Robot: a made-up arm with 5 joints. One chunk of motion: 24 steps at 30 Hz.
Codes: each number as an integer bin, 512 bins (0 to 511) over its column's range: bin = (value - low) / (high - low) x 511, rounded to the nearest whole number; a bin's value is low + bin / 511 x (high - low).
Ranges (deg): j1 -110..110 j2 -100.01..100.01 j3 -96.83..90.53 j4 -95.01..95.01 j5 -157.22..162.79
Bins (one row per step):
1: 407 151 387 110 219
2: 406 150 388 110 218
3: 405 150 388 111 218
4: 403 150 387 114 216
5: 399 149 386 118 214
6: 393 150 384 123 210
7: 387 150 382 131 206
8: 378 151 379 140 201
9: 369 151 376 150 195
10: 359 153 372 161 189
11: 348 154 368 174 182
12: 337 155 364 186 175
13: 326 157 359 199 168
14: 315 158 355 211 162
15: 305 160 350 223 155
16: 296 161 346 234 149
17: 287 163 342 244 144
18: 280 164 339 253 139
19: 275 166 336 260 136
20: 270 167 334 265 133
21: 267 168 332 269 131
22: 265 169 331 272 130
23: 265 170 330 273 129
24: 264 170 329 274 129
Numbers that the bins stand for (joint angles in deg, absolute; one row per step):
1: 65.23 -40.90 45.06 -54.11 -20.07
2: 64.79 -41.30 45.43 -54.11 -20.70
3: 64.36 -41.30 45.43 -53.73 -20.70
4: 63.50 -41.30 45.06 -52.62 -21.95
5: 61.78 -41.69 44.70 -51.13 -23.20
6: 59.20 -41.30 43.96 -49.27 -25.71
7: 56.61 -41.30 43.23 -46.30 -28.21
8: 52.74 -40.90 42.13 -42.95 -31.35
9: 48.86 -40.90 41.03 -39.23 -35.10
10: 44.56 -40.12 39.57 -35.14 -38.86
11: 39.82 -39.73 38.10 -30.31 -43.24
12: 35.09 -39.34 36.63 -25.84 -47.63
13: 30.35 -38.56 34.80 -21.01 -52.01
14: 25.62 -38.16 33.33 -16.55 -55.77
15: 21.31 -37.38 31.50 -12.09 -60.15
16: 17.44 -36.99 30.03 -7.99 -63.91
17: 13.56 -36.21 28.57 -4.28 -67.04
18: 10.55 -35.82 27.47 -0.93 -70.17
19: 8.40 -35.03 26.37 1.67 -72.05
20: 6.24 -34.64 25.63 3.53 -73.93
21: 4.95 -34.25 24.90 5.02 -75.18
22: 4.09 -33.86 24.53 6.14 -75.81
23: 4.09 -33.47 24.17 6.51 -76.43
24: 3.66 -33.47 23.80 6.88 -76.43

